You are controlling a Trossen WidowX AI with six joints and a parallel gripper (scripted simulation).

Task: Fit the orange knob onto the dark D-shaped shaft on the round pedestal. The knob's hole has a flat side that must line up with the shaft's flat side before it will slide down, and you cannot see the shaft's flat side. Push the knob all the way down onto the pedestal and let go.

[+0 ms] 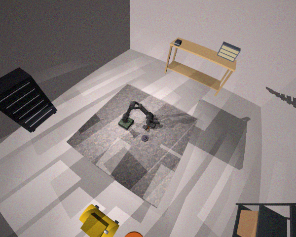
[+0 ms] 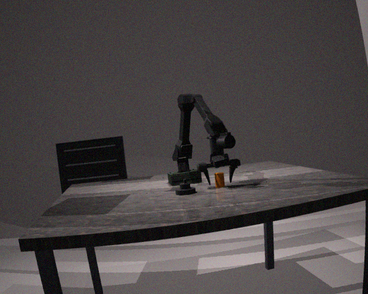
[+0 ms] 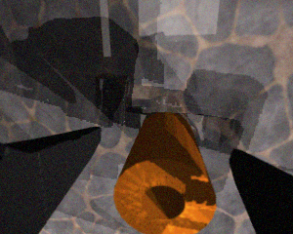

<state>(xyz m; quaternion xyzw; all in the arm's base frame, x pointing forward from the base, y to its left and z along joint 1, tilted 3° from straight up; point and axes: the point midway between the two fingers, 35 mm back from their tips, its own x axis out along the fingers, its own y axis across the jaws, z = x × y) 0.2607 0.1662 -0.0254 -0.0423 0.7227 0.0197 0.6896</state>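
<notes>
Now: gripper tip 15 cm to the left of the round dark pedestal, 8 cm short of it and 2 cm below it. Round my gripper tip: orange knob 2 cm above.
</notes>
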